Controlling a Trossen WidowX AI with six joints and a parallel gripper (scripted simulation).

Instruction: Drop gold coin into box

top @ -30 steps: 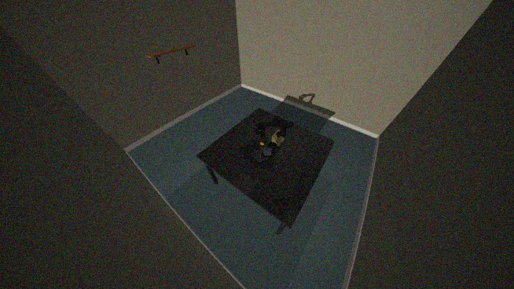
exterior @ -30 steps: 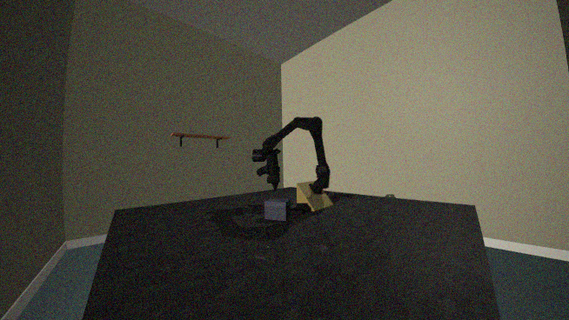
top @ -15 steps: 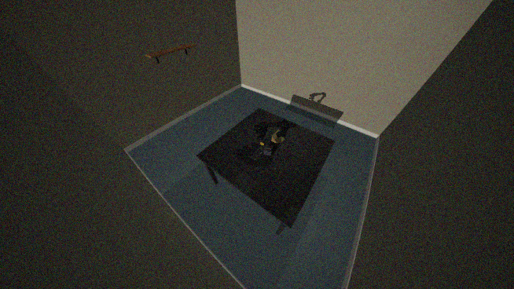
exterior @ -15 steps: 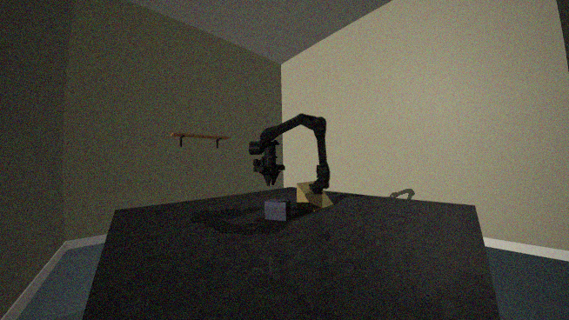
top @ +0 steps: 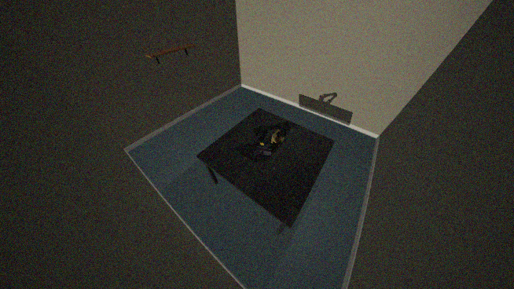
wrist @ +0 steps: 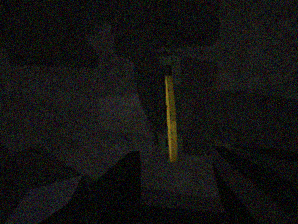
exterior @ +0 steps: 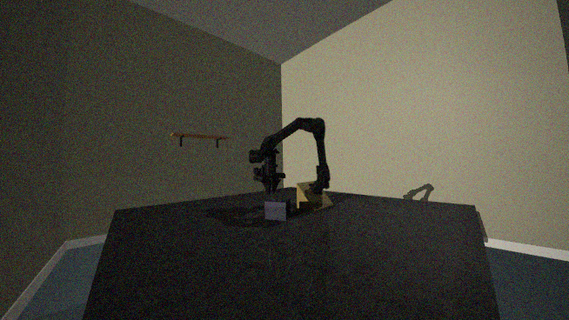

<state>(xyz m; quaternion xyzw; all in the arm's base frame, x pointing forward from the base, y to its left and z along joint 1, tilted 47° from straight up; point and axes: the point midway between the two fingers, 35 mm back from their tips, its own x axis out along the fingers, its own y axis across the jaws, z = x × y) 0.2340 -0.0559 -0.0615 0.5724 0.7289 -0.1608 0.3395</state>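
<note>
Now: gripper tip 5 cm above the gold coin.
</note>
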